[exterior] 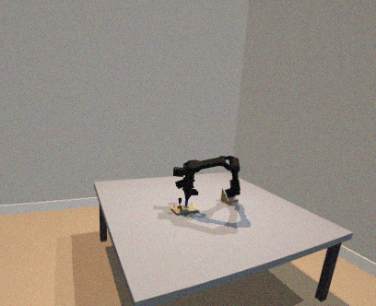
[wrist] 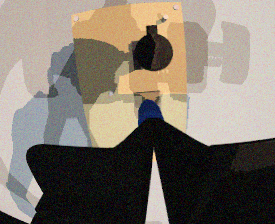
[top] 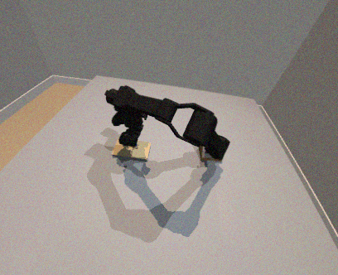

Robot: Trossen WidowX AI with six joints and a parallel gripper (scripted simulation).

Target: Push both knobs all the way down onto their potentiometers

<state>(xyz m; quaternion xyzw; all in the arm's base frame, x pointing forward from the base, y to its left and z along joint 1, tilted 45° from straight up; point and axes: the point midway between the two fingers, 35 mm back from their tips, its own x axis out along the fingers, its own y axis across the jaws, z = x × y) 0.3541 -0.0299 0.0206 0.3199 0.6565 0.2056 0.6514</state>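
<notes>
Now: gripper tip 50 mm short of the black knob, 10 mm to the left of it and 10 mm below it. Also, from my gripper tip: blue knob 20 mm below.
</notes>
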